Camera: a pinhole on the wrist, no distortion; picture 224 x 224 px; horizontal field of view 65.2 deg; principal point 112.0 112.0 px. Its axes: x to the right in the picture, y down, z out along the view. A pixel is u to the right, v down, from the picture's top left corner.
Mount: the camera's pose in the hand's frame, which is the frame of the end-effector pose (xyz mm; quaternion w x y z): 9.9 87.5 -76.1 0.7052 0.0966 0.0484 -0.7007
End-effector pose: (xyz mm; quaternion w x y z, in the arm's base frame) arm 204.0 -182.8 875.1 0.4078 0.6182 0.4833 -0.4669
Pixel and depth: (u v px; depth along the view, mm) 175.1 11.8 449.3
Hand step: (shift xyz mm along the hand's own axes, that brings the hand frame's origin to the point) -274.6 -162.5 312.2
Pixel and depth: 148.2 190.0 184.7
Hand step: 80.1 12.4 102.1
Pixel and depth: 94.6 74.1 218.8
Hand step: -52.3 64.2 138.8
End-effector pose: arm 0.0 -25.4 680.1 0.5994 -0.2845 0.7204 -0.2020
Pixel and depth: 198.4 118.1 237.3
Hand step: 3.8 -75.5 132.4
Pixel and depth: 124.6 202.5 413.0
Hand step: 195.5 -26.0 335.8
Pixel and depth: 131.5 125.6 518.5
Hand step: 16.0 -74.9 421.3
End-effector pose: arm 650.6 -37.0 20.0 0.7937 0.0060 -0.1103 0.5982
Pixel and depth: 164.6 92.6 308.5
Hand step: -43.7 -66.1 204.0
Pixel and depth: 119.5 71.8 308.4
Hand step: -81.2 11.7 217.6
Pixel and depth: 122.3 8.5 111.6
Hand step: -63.3 58.3 27.0
